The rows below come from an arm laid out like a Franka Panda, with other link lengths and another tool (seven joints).
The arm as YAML. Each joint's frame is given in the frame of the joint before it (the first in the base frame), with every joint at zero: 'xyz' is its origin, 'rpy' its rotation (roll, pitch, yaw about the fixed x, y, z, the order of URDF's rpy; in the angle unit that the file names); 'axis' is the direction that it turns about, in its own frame. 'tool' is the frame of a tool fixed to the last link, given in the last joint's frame.
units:
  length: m
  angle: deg
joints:
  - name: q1
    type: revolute
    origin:
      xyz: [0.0, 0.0, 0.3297]
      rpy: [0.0, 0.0, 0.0]
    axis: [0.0, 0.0, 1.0]
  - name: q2
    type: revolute
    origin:
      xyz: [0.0, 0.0, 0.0]
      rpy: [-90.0, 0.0, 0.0]
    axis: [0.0, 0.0, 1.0]
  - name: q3
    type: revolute
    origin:
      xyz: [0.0, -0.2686, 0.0]
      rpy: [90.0, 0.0, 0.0]
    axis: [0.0, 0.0, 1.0]
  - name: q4
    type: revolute
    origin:
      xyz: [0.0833, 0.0, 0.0]
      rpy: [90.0, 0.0, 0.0]
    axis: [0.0, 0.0, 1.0]
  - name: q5
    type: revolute
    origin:
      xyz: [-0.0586, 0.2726, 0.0]
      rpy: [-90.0, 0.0, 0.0]
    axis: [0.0, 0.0, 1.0]
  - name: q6
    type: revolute
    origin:
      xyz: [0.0, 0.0, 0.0]
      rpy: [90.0, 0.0, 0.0]
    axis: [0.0, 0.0, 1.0]
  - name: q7
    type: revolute
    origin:
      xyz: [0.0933, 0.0, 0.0]
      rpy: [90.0, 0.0, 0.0]
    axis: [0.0, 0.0, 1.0]
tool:
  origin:
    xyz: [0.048, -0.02, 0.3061]
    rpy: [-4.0, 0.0, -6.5]
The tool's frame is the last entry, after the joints.
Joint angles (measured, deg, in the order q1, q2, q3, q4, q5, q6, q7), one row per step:
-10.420, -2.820, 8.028, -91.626, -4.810, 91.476, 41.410
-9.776, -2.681, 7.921, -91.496, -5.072, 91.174, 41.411
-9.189, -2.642, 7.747, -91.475, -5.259, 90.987, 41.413
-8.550, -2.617, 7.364, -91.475, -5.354, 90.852, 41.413
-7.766, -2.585, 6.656, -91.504, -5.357, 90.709, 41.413
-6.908, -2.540, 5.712, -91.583, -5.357, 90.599, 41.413
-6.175, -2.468, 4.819, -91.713, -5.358, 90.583, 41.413
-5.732, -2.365, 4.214, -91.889, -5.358, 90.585, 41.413
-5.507, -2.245, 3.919, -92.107, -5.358, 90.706, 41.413
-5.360, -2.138, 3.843, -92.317, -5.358, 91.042, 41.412
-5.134, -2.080, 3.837, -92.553, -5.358, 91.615, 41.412
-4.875, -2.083, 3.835, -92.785, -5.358, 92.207, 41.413
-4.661, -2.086, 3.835, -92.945, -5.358, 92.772, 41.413
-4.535, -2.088, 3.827, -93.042, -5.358, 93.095, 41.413
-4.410, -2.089, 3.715, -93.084, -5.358, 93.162, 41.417
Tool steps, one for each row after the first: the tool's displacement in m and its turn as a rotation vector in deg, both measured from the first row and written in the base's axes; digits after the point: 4 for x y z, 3 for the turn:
-0.0004, 0.0032, -0.0009, -0.225, 0.316, 0.504
-0.0009, 0.0058, -0.0014, -0.393, 0.523, 0.893
-0.0014, 0.0075, -0.0019, -0.463, 0.682, 1.135
-0.0022, 0.0081, -0.0027, -0.425, 0.879, 1.198
-0.0031, 0.0073, -0.0040, -0.370, 1.107, 1.103
-0.0039, 0.0059, -0.0056, -0.317, 1.320, 0.943
-0.0047, 0.0045, -0.0078, -0.272, 1.594, 0.782
-0.0050, 0.0039, -0.0101, -0.244, 1.810, 0.725
-0.0039, 0.0046, -0.0117, -0.236, 1.791, 0.828
-0.0017, 0.0066, -0.0125, -0.245, 1.514, 1.102
0.0007, 0.0089, -0.0126, -0.259, 1.153, 1.413
0.0032, 0.0109, -0.0123, -0.273, 0.747, 1.680
0.0046, 0.0120, -0.0121, -0.280, 0.521, 1.828
0.0048, 0.0121, -0.0123, -0.276, 0.494, 1.844

